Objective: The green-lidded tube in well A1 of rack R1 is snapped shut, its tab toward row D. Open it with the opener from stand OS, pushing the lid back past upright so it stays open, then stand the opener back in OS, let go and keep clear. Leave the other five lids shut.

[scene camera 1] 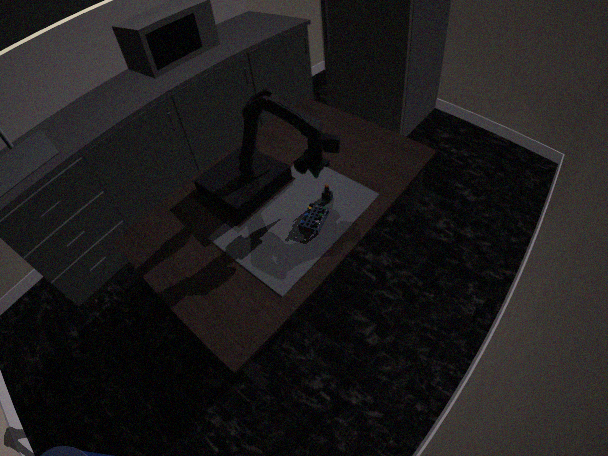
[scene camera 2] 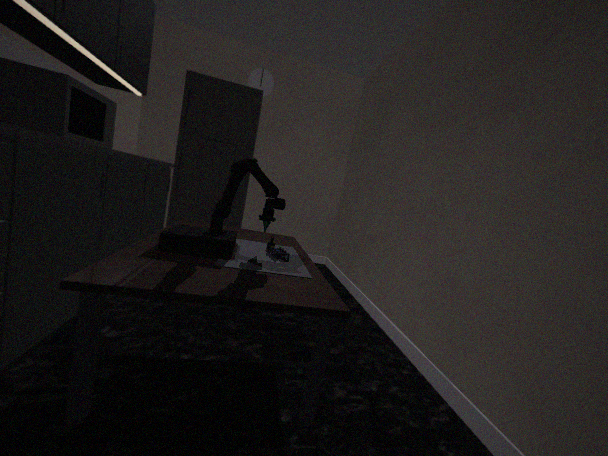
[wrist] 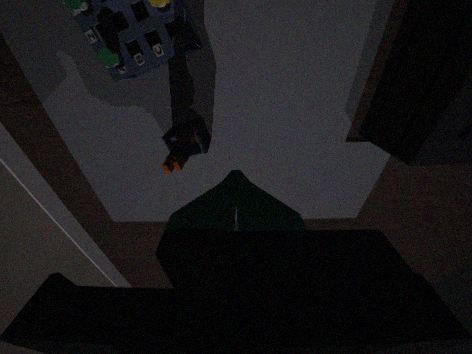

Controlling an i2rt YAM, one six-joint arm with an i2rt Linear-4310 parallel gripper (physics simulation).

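Seen in the pictures: gripper, fingertip midpoint: (scene camera 1: 316,177) (scene camera 2: 264,232) (wrist: 236,176); arm's base, origin of the base link: (scene camera 1: 248,177) (scene camera 2: 215,233).
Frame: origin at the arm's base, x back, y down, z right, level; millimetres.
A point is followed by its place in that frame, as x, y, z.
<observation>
Blue rack R1 (scene camera 1: 314,218) @(-382, 35, -78) (scene camera 2: 278,254) @(-357, 59, -36) (wrist: 145,27) @(-325, 49, -125) lies partly in the wrist view's upper left. The green lid (wrist: 108,57) @(-352, 36, -150) at its A1 corner looks flat and shut; its tab is hard to make out. Another green lid (wrist: 75,5) @(-369, 36, -120) and a yellow lid (wrist: 160,2) @(-308, 36, -109) are cut by the top edge. The opener (scene camera 1: 326,187) @(-290, 6, -217) (wrist: 173,164) @(-288, -7, -215), with an orange top, stands in dark stand OS (scene camera 1: 326,196) @(-299, 49, -207) (wrist: 200,137) @(-273, 40, -208). My gripper (scene camera 1: 316,175) @(-236, -21, -209) (scene camera 2: 265,231) @(-236, -21, -209) (wrist: 236,176) @(-236, -21, -209) is shut and empty, above and to one side of the stand, apart from the opener.
The rack and stand are on a pale mat (scene camera 1: 350,192) @(-331, 79, -322) (wrist: 280,100) @(-191, 78, -163) on the brown table (scene camera 1: 225,320) @(-498, 81, 448). The dark arm base (scene camera 1: 240,180) @(-2, -11, 45) (scene camera 2: 195,242) @(34, 27, 181) stands beside the mat and shows at the wrist view's right. Lighting is dim, with large shadows across mat and table.
</observation>
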